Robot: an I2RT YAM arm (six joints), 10 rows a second.
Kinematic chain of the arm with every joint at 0, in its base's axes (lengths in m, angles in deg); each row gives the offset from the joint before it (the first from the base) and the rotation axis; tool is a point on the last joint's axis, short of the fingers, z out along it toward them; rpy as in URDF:
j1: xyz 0 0 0.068 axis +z
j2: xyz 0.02 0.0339 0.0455 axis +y
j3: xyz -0.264 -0.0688 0 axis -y
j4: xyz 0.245 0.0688 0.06 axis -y
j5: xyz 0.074 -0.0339 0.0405 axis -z
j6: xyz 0.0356 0 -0.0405 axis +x
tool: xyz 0 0 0 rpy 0 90 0
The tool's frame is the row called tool.
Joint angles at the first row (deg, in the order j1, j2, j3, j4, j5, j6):
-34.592 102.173 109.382 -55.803 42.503 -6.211
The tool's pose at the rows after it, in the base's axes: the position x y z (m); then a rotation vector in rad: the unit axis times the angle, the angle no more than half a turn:
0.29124 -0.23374 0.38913 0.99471 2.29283 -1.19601
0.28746 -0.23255 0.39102 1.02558 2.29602 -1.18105
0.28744 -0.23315 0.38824 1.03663 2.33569 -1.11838
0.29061 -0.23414 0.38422 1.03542 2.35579 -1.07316
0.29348 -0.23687 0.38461 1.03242 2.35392 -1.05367
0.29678 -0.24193 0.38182 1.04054 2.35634 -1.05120
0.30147 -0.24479 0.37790 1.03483 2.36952 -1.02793
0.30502 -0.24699 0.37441 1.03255 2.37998 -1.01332
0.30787 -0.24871 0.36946 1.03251 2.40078 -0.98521
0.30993 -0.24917 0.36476 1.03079 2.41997 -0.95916
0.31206 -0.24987 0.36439 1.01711 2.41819 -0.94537
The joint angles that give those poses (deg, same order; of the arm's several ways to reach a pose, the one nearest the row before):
-35.082 102.041 110.378 -58.818 42.139 -3.935
-35.287 101.910 111.057 -60.947 41.885 -2.247
-35.551 102.734 112.216 -63.637 39.333 -0.873
-35.529 103.506 112.586 -64.214 37.490 -0.242
-35.684 104.360 113.755 -64.187 36.561 -0.287
-36.025 105.629 114.781 -64.176 36.383 -0.195
-36.035 106.819 115.573 -64.235 35.360 -0.162
-36.036 107.746 116.113 -64.307 34.745 -0.076
-36.079 108.606 116.403 -64.792 33.607 0.239
-36.035 109.095 116.223 -65.080 32.583 0.513
-35.991 109.325 116.365 -64.436 31.855 0.091

